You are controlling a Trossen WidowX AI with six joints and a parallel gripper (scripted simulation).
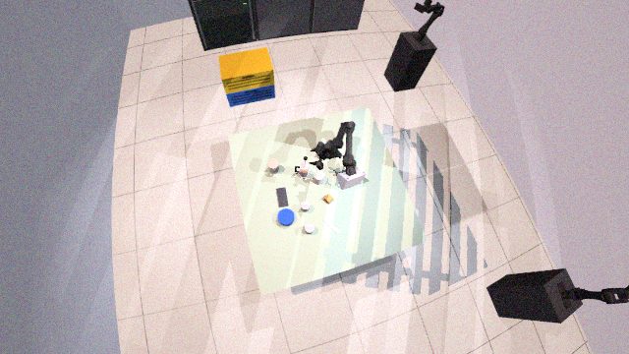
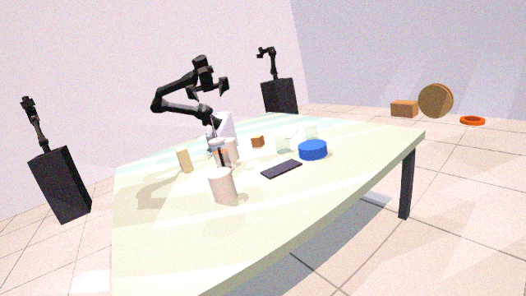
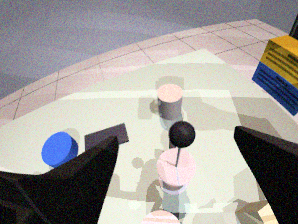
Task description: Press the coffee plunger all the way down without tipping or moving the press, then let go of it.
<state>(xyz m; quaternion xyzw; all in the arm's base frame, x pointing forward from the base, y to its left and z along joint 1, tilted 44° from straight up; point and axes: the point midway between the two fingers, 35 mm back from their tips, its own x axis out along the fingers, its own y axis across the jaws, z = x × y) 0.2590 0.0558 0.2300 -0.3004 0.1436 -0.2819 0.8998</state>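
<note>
Right now my gripper tip is 18 cm above the coffee press, 3 cm to the left of it and 3 cm short of it. Also, from my gripper tip: tan cylinder 25 cm below, 18 cm behind, 13 cm to the right; black slab 30 cm below, 23 cm ahead, 11 cm to the left; orange cube 28 cm below, 24 cm to the left, 9 cm behind.
</note>
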